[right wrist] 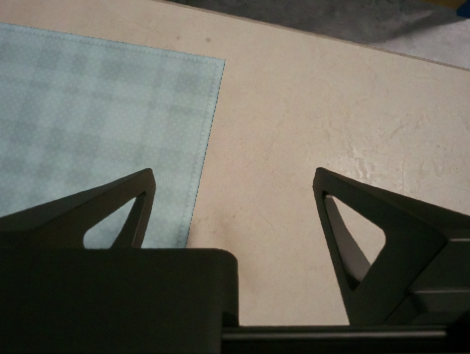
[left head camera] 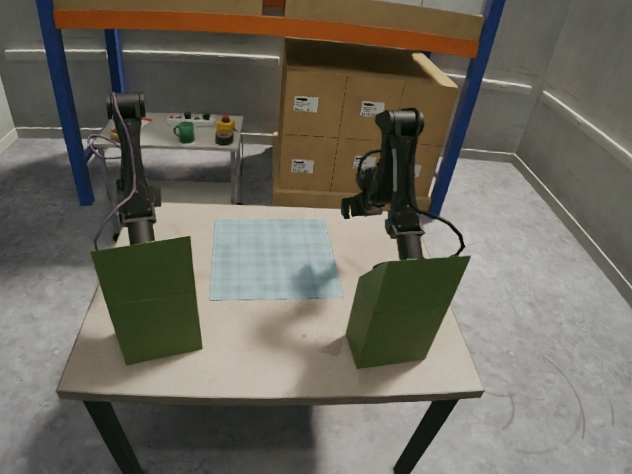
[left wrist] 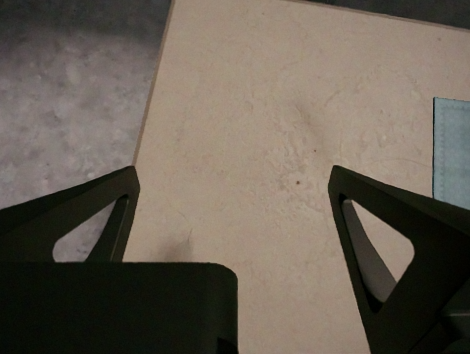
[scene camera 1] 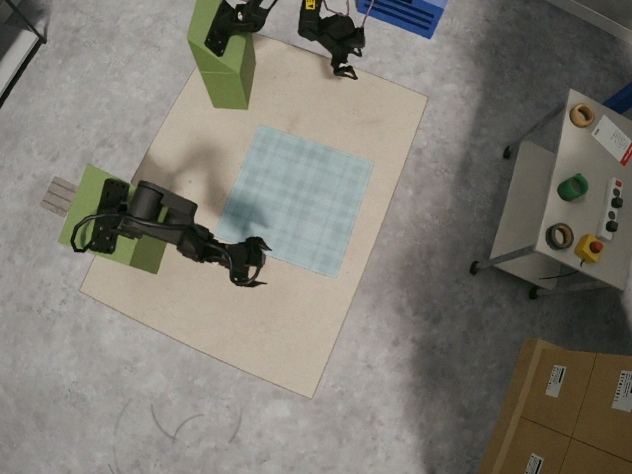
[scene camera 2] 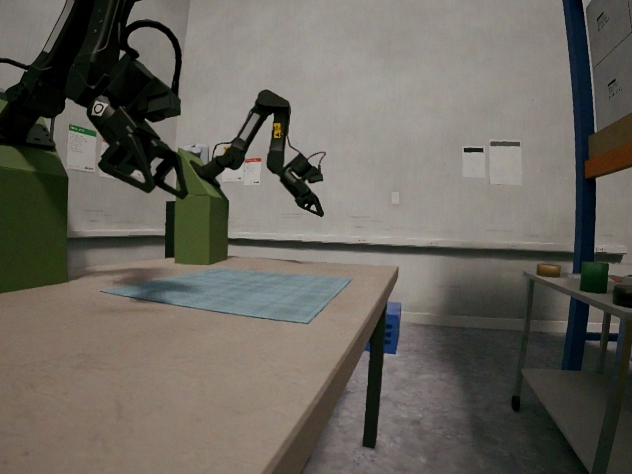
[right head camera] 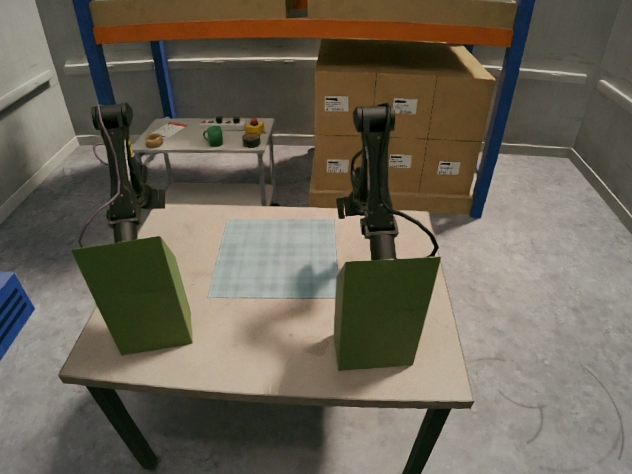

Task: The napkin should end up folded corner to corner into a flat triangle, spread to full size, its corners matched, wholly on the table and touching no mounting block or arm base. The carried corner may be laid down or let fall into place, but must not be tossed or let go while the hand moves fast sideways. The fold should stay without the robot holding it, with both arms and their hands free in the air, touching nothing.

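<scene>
The light blue checked napkin (left head camera: 265, 250) (right head camera: 275, 255) (scene camera 1: 306, 198) (scene camera 2: 255, 295) (left wrist: 452, 150) (right wrist: 115, 115) lies flat, unfolded and square on the table (left head camera: 229, 357) (scene camera 1: 285, 331) (scene camera 2: 127, 382). My left gripper (scene camera 1: 357, 64) (left wrist: 233, 176) is open and empty, in the air near the table's short edge, away from the napkin. My right gripper (scene camera 1: 267, 266) (scene camera 2: 167, 192) (right wrist: 234, 176) is open and empty, raised above the napkin's side edge; one finger overlaps the napkin in the right wrist view. A shadow falls across one napkin corner.
Two green mounting blocks (left head camera: 148, 301) (left head camera: 403, 311) carry the arm bases on the table, both apart from the napkin. A trolley (scene camera 1: 520, 239) with a green mug (scene camera 1: 572, 187) and tape rolls stands beyond the table, near a large cardboard box (left head camera: 316, 122).
</scene>
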